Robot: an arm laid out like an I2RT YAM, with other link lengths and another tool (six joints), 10 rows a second.
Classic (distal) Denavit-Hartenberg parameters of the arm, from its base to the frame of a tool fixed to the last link. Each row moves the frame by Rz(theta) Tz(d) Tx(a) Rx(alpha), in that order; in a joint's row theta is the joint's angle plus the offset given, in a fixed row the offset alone. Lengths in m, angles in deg.
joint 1: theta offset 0, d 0.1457, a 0.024, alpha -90
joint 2: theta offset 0, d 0, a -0.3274, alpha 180
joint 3: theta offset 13.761, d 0, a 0.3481, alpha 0
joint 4: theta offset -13.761, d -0.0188, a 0.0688, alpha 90
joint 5: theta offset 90, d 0.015, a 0, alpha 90
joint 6: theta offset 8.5, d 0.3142, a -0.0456, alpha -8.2
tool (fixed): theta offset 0, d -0.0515, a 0, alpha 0
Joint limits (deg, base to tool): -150..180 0..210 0..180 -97..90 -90..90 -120..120
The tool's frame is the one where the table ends.
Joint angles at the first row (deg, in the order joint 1, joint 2, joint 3, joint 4, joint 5, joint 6):
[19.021, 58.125, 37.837, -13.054, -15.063, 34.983]
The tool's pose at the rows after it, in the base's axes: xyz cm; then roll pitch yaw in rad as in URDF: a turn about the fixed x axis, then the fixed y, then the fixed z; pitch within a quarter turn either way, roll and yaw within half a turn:
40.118 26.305 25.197 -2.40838 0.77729 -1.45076
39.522 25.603 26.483 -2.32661 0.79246 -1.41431
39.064 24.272 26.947 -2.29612 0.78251 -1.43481
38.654 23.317 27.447 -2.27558 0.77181 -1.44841
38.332 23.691 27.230 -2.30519 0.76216 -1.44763
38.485 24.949 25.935 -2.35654 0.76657 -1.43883
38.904 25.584 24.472 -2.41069 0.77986 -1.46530
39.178 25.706 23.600 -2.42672 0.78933 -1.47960
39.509 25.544 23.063 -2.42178 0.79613 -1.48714
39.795 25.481 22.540 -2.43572 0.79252 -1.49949
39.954 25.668 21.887 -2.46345 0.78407 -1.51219
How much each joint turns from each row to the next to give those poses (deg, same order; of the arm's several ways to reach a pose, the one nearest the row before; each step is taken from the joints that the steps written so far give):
[-0.183, -4.155, -2.330, 3.147, -1.189, -0.066]
[0.007, -4.002, -2.520, 2.147, 0.999, 0.781]
[0.002, -3.547, -1.317, -1.053, 2.525, 0.280]
[0.016, -2.593, -0.480, -1.425, 1.792, -0.068]
[-0.096, 0.625, 1.079, -1.925, -1.092, -0.812]
[-0.039, 3.294, 0.597, 0.546, -2.616, -0.517]
[0.076, 2.808, -0.018, 1.030, -1.064, 0.835]
[-0.007, 1.048, -0.813, 1.542, -0.179, 0.699]
[-0.129, 0.389, -1.082, 1.907, 0.287, 0.552]
[-0.218, 0.952, 0.049, 0.283, -0.041, -0.098]
[-0.017, 1.400, 0.591, -0.501, -0.271, -0.379]

